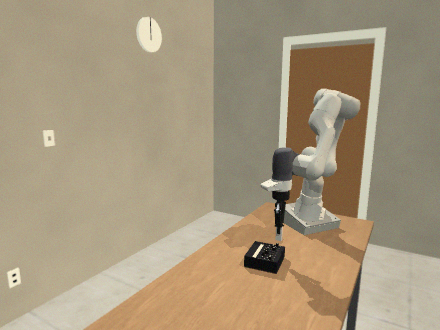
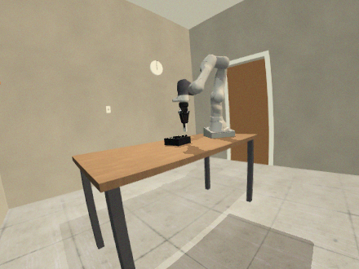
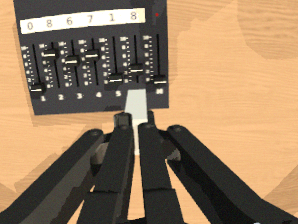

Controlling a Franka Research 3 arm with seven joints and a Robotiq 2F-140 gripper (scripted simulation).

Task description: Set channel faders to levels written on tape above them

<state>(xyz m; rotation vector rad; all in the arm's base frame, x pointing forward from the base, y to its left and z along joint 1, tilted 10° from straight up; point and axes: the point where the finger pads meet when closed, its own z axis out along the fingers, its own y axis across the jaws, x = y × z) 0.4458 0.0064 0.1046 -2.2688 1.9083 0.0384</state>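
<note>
My hand is 20 mm past the master fader cap, 20 mm to the left of it and 70 mm above it.
</note>
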